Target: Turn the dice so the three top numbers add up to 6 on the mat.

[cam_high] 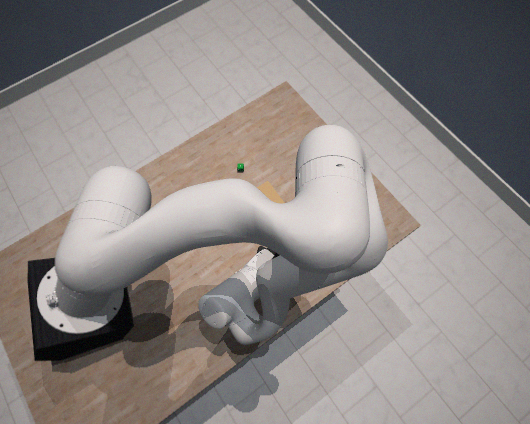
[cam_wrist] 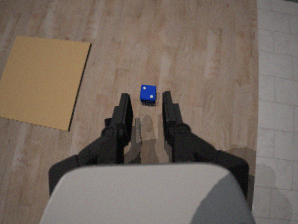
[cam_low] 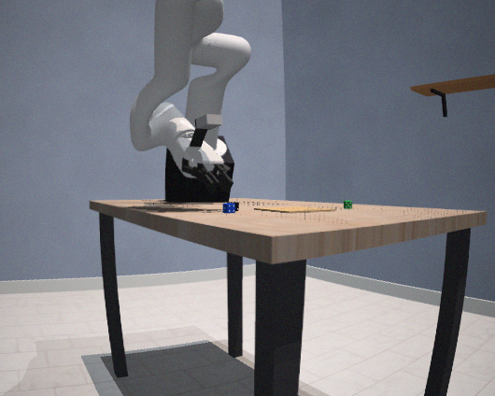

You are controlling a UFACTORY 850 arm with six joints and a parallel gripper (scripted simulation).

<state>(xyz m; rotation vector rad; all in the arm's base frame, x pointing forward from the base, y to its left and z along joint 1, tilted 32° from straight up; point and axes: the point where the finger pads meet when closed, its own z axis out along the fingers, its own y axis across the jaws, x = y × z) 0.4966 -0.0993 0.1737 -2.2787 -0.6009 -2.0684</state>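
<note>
My hand is 50 mm above the blue die, 40 mm short of it and 10 mm to the right of it. Also, from my hand: black die (50 mm below, 40 mm to the left, 20 mm behind); tan mat (190 mm to the left, 60 mm below, 10 mm ahead); green die (350 mm to the left, 50 mm below, 10 mm ahead).
</note>
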